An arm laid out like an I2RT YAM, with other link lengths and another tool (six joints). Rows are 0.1 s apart.
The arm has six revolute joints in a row. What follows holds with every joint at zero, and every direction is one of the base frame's. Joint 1 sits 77.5 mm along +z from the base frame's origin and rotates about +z. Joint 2 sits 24.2 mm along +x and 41.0 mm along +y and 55.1 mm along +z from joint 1 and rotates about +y. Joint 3 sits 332.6 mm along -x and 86.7 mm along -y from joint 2 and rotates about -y. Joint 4 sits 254.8 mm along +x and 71.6 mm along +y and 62.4 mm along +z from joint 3 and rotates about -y. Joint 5 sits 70.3 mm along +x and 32.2 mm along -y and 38.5 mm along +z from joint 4 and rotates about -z. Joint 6 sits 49.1 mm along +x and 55.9 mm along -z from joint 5 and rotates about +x. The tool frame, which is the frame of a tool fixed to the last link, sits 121.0 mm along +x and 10.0 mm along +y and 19.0 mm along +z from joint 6; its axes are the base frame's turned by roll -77.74, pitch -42.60 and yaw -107.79 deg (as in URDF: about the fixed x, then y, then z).
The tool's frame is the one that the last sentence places.
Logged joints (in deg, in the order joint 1, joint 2, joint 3, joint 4, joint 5, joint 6), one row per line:
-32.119 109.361 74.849 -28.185 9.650 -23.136
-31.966 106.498 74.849 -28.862 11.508 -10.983
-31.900 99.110 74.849 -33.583 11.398 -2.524
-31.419 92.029 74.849 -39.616 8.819 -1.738
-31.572 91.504 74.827 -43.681 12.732 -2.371
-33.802 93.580 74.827 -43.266 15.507 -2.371
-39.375 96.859 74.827 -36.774 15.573 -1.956
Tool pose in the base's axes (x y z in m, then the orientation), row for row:
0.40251 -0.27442 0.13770 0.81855 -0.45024 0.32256 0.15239
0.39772 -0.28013 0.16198 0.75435 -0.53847 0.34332 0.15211
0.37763 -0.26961 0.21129 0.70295 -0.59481 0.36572 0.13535
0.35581 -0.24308 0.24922 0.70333 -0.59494 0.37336 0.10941
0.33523 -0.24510 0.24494 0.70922 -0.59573 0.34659 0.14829
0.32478 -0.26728 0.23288 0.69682 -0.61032 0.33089 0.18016
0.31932 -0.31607 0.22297 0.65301 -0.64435 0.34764 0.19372
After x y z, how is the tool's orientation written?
As a quaternion, x y z w.
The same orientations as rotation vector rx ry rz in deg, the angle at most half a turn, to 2 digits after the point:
134.56 -74.01 53.03
124.03 -88.53 56.45
116.67 -98.72 60.70
118.48 -100.22 62.89
116.86 -98.16 57.11
112.81 -98.81 53.57
104.94 -103.55 55.87

